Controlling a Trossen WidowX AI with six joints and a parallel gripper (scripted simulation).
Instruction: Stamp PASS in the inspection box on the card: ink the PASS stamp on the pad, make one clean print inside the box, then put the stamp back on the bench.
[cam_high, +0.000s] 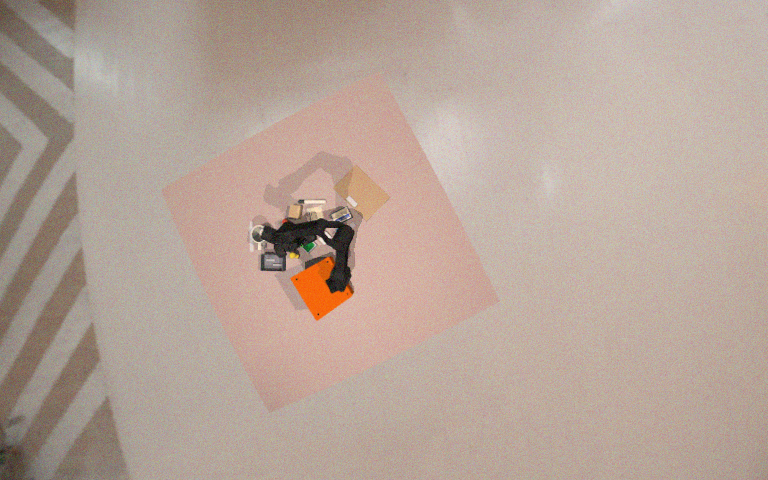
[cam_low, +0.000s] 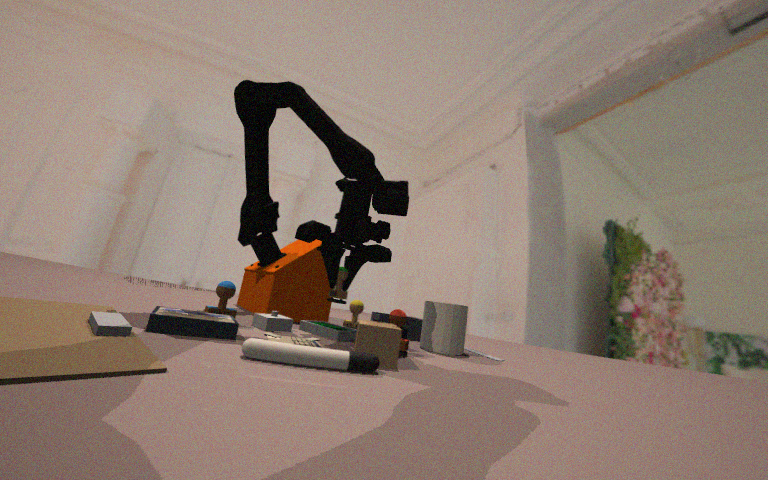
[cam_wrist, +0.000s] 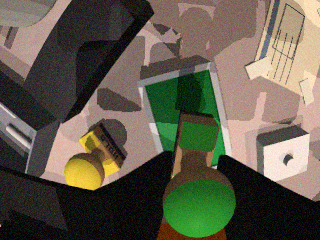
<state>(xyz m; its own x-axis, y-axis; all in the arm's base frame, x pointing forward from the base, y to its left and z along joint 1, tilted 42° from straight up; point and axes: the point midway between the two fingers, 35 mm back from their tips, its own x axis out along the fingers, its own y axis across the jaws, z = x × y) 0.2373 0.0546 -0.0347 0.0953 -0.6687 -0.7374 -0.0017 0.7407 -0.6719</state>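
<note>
My gripper tip is now 80 mm above the green ink pad. The rest, counted from my gripper tip: yellow-knobbed stamp: 30 mm behind, 70 mm to the left, 60 mm below; then red-knobbed stamp: 120 mm ahead, 40 mm to the left, 60 mm below; then cream card: 80 mm ahead, 100 mm to the right, 80 mm below.
</note>
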